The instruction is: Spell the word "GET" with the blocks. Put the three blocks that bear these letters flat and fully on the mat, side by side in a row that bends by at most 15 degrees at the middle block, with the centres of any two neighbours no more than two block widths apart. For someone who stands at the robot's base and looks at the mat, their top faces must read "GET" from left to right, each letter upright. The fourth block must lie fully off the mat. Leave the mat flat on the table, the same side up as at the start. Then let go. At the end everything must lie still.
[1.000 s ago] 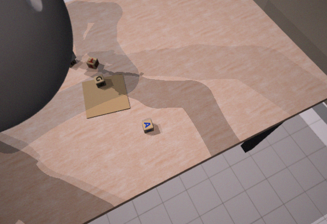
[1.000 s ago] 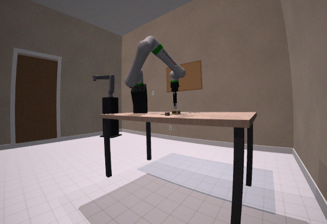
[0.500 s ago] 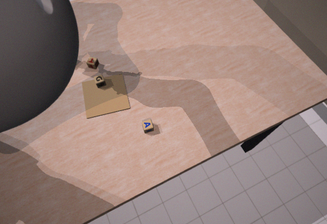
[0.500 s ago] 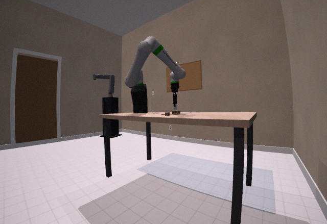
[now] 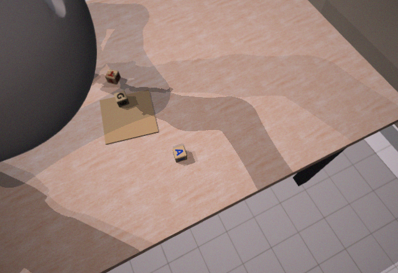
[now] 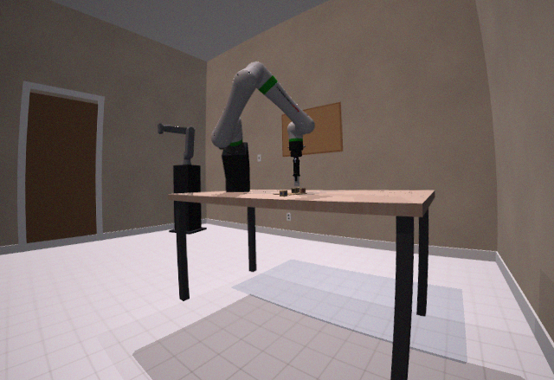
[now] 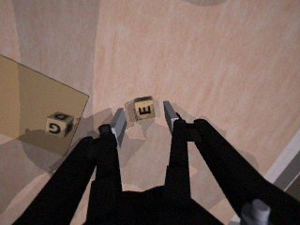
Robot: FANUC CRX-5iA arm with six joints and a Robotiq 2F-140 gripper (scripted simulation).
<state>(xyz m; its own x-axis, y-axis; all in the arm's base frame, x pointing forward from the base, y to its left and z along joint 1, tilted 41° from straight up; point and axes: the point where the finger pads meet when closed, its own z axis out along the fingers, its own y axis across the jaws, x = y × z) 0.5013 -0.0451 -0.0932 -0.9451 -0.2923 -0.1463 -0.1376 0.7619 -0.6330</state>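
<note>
Now: the tan mat 1 cm ahead of my hand, 19 cm to the right of it and 7 cm below it.
</note>
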